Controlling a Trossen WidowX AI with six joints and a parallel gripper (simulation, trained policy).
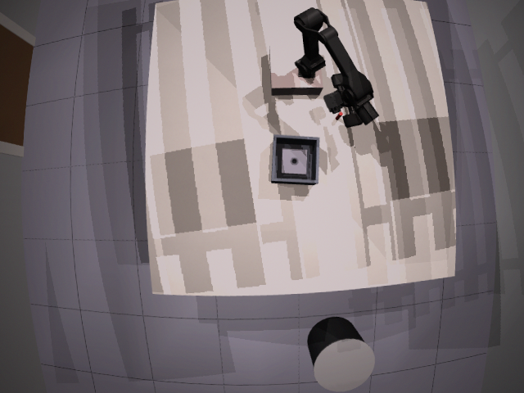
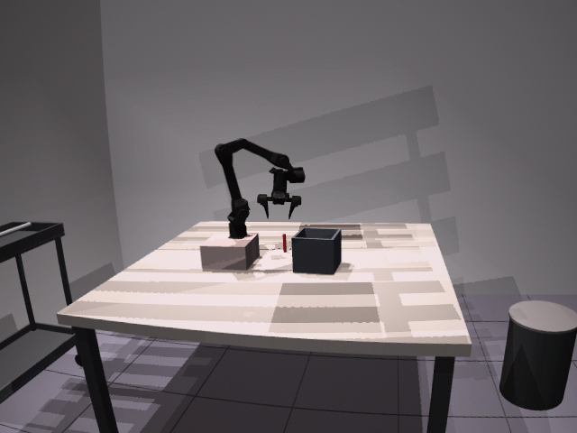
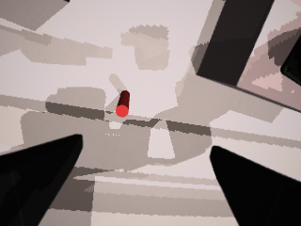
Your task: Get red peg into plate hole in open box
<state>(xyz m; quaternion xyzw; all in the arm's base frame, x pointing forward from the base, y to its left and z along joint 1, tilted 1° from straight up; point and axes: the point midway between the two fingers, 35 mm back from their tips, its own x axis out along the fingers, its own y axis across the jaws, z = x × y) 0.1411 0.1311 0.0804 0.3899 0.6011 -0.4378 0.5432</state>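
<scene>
My gripper tip is 2 cm short of the red peg, 1 cm to the right of it and 11 cm above it. From my gripper tip the other things lie so: pale plate: 21 cm ahead, 16 cm to the right, 10 cm below.
</scene>
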